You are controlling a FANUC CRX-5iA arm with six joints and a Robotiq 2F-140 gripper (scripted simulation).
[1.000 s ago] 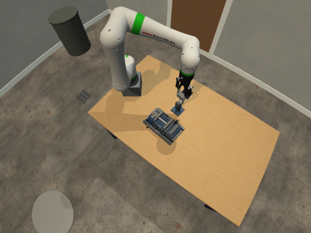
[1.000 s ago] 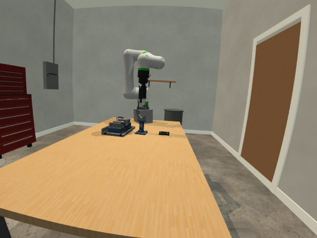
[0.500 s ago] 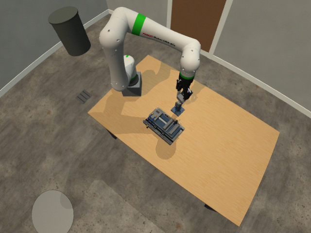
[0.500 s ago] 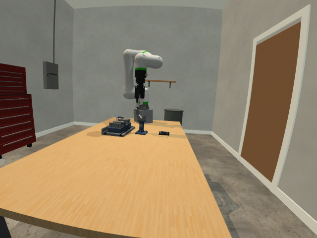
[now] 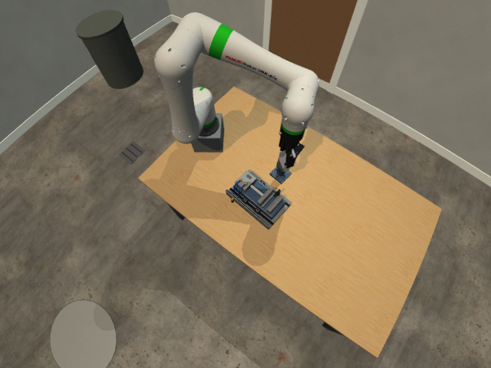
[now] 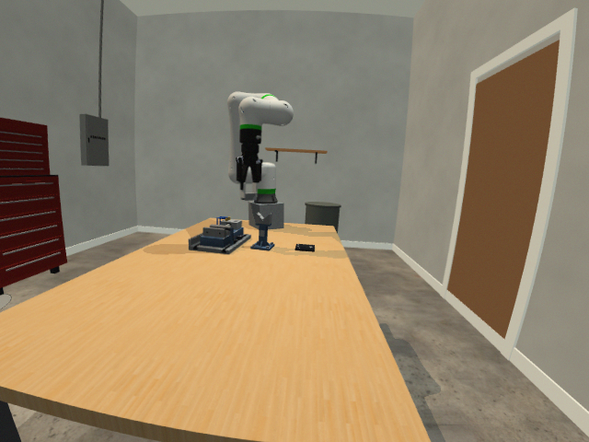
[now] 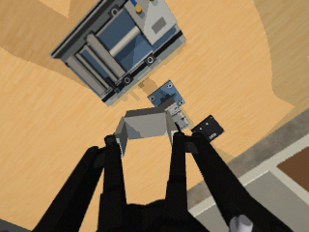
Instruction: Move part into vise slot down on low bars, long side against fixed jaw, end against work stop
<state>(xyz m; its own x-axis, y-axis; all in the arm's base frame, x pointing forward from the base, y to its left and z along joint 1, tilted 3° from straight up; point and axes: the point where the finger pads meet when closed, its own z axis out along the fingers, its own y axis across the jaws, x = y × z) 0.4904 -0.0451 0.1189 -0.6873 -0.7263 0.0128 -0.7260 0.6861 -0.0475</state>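
Now: hand 40 mm short of the fixed jaw, 140 mm to the left of it and 180 mm above it. Also, from my hand: work stop (20 mm ahead, 90 mm to the right, 170 mm below); moving jaw (20 mm behind, 130 mm to the right, 180 mm below); part (30 mm below).
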